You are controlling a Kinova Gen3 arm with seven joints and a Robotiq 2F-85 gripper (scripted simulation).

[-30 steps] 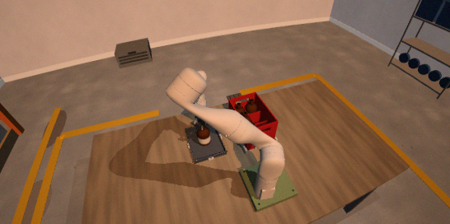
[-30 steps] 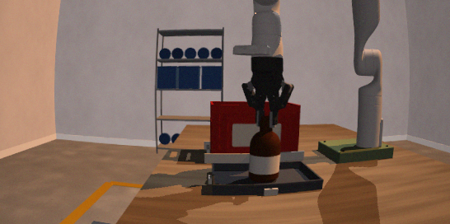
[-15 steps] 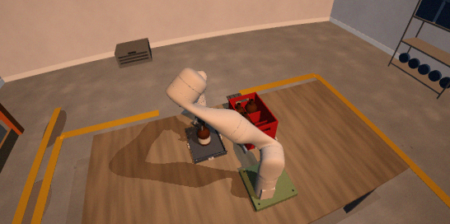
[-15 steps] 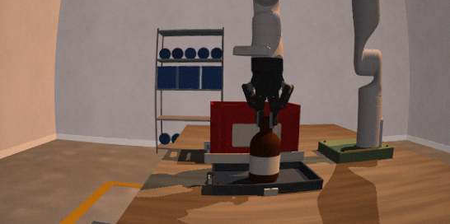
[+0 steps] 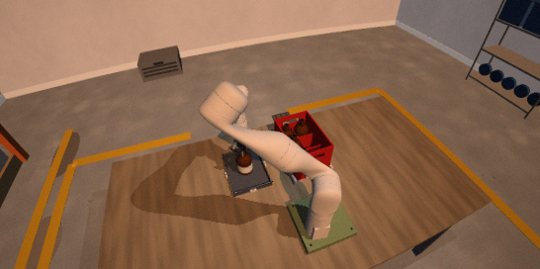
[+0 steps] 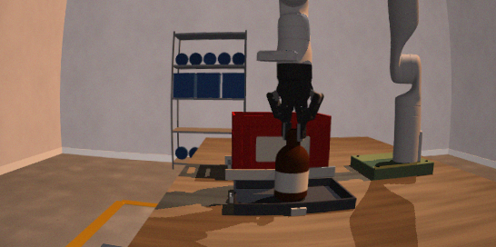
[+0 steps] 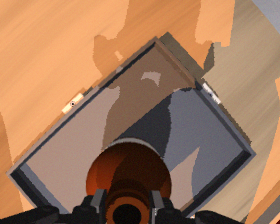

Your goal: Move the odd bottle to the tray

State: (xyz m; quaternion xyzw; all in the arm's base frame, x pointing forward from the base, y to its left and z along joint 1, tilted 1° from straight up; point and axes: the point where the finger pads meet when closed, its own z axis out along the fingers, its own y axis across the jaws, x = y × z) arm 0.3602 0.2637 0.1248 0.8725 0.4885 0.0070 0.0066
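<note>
The dark tray is 14 cm below my hand. The rest, counted from my hand: red crate: 29 cm to the right, 7 cm below, 5 cm ahead.
</note>
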